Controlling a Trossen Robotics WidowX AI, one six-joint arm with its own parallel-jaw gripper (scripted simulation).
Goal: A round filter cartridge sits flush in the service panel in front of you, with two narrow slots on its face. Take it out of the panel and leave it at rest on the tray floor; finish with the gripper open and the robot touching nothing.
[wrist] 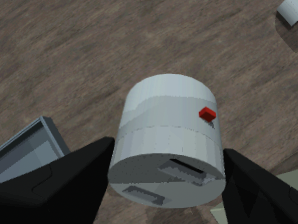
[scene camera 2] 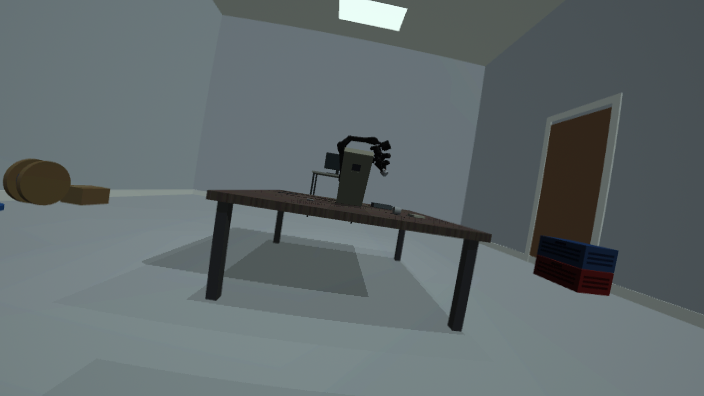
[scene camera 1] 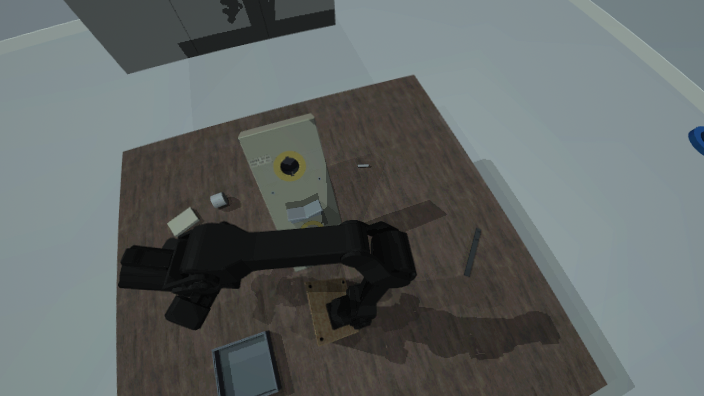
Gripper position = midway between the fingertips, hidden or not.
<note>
In view: the gripper (scene camera 1: 212, 272), a round filter cartridge (wrist: 168, 152) and a service panel (scene camera 1: 286, 158).
The gripper shows as well in the wrist view (wrist: 167, 153).
</note>
